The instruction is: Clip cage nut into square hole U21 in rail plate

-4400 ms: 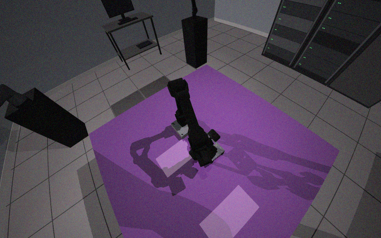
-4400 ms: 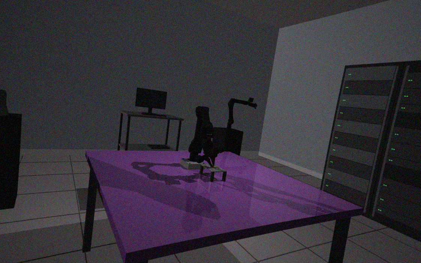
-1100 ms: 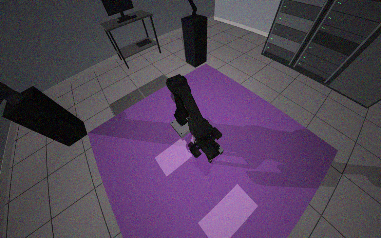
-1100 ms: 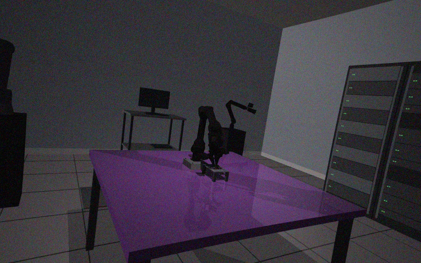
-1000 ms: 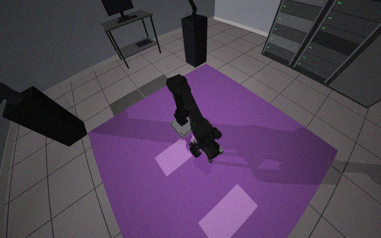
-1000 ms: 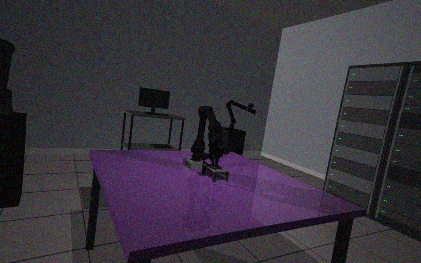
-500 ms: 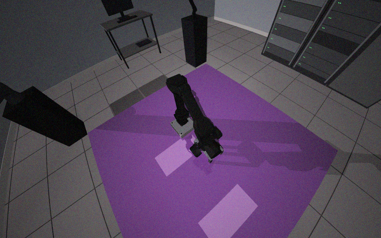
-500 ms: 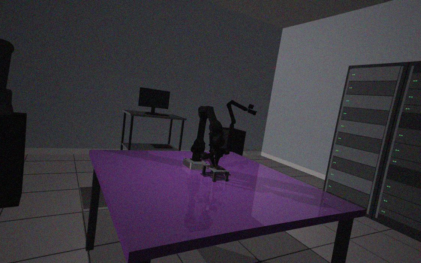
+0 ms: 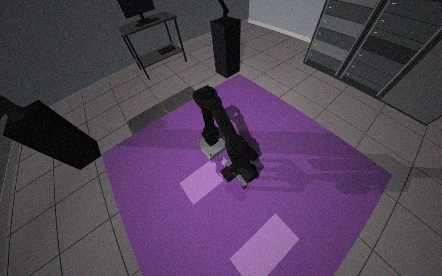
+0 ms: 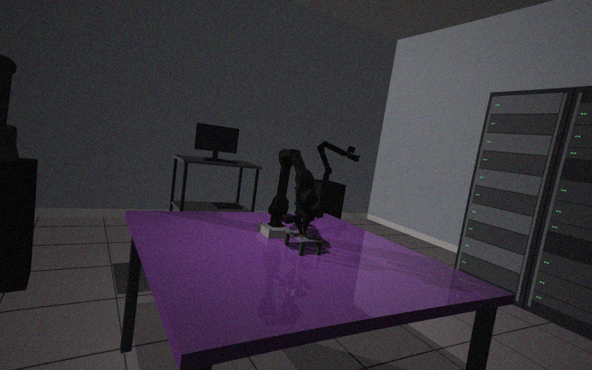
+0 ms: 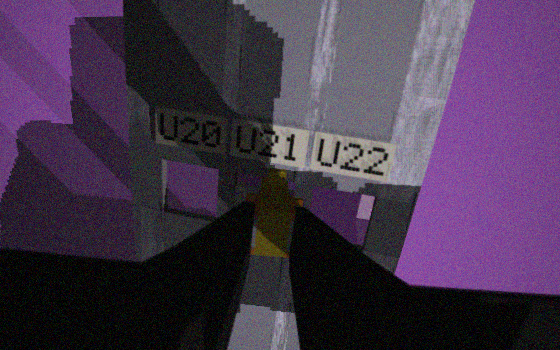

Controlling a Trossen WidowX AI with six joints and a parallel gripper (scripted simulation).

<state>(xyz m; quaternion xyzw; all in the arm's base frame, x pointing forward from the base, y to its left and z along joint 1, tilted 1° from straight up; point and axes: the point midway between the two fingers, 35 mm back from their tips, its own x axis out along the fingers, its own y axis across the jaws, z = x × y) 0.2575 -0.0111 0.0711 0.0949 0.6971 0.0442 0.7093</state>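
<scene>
Right now the cage nut is 10 mm below my gripper tip. The rest, counted from my gripper tip: label: 20 mm ahead, 10 mm below.
</scene>
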